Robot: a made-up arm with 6 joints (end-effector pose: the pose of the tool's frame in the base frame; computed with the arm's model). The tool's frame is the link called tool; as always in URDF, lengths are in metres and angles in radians. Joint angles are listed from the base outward.
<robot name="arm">
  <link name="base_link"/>
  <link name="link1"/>
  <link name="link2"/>
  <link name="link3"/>
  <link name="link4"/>
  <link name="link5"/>
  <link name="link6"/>
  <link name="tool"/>
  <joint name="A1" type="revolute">
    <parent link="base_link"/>
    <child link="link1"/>
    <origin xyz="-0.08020 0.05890 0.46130"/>
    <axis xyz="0 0 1"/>
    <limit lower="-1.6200" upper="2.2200"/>
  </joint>
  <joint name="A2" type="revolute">
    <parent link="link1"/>
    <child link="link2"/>
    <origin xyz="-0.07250 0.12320 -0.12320"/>
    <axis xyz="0 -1 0"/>
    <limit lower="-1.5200" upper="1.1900"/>
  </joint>
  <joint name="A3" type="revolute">
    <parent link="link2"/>
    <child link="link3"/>
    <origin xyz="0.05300 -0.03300 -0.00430"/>
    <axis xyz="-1 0 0"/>
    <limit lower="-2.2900" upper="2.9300"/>
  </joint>
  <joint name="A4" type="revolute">
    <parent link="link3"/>
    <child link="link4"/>
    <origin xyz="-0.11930 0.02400 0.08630"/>
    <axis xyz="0 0 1"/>
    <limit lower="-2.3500" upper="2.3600"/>
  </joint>
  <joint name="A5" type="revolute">
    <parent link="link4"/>
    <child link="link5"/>
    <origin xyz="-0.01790 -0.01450 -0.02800"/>
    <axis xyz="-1 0 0"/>
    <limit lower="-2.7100" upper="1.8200"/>
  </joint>
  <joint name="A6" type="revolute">
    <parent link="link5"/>
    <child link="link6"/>
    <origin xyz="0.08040 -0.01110 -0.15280"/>
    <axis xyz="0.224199 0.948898 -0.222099"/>
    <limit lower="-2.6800" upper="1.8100"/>
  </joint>
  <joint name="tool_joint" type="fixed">
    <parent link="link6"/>
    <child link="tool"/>
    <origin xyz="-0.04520 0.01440 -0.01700" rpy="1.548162 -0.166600 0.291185"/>
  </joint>
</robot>
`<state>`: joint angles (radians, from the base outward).
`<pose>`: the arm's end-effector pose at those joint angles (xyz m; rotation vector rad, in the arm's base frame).
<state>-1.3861 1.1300 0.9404 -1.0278 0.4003 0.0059</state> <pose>-0.1048 0.1469 0.2100 -0.8894 -1.7217 -1.1406</pose>
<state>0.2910 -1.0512 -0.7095 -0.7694 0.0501 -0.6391</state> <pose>-0.3269 0.1539 0.3326 1.3532 0.2784 -0.5781</pose>
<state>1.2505 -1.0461 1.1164 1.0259 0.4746 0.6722</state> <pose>-0.1424 -0.0315 0.3166 -1.3306 1.7138 0.7095</pose>
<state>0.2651 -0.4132 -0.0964 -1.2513 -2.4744 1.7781</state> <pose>-0.1147 0.1079 0.4677 -2.0826 -0.5266 -0.6624</pose>
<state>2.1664 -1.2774 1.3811 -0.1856 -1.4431 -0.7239</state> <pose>-0.0641 -0.2354 0.2797 0.3168 1.9684 1.7061</pose>
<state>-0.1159 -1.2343 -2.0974 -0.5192 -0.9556 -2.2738</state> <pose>-0.0250 0.1576 0.2894 0.1726 -1.0725 -1.5519</pose>
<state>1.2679 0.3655 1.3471 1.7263 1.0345 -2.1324</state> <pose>-0.1575 0.1633 0.2280 0.7707 -0.9327 -1.0118</pose>
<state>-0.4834 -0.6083 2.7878 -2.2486 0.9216 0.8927</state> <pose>-0.2623 0.1674 0.4309 -0.4196 -1.7844 0.0975</pose>
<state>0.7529 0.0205 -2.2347 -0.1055 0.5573 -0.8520</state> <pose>-0.3238 0.1595 0.3132 3.0105 -0.2372 0.6357</pose>
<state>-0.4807 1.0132 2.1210 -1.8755 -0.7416 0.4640</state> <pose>-0.1348 0.1575 0.3705 -0.7136 -1.8834 0.9302</pose>
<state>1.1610 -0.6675 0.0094 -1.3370 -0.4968 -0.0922</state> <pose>-0.2335 -0.0144 0.2571 1.3966 0.0379 0.1512</pose>
